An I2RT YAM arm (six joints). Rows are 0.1 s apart.
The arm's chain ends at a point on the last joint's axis. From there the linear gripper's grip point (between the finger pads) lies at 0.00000 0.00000 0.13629 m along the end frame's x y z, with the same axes.
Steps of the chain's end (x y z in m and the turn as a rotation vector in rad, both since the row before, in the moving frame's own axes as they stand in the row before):
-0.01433, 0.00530, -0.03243, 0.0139, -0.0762, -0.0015
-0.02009, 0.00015, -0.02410, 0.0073, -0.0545, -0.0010
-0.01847, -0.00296, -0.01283, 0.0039, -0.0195, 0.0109
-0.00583, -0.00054, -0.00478, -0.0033, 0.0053, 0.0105
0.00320, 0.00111, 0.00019, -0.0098, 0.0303, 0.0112
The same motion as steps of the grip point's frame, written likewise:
-0.02471, 0.00342, -0.03284, 0.0139, -0.0762, -0.0015
-0.02751, -0.00084, -0.02431, 0.0073, -0.0545, -0.0010
-0.02112, -0.00351, -0.01286, 0.0039, -0.0195, 0.0109
-0.00511, -0.00009, -0.00478, -0.0033, 0.0053, 0.0105
0.00732, 0.00247, 0.00012, -0.0098, 0.0303, 0.0112

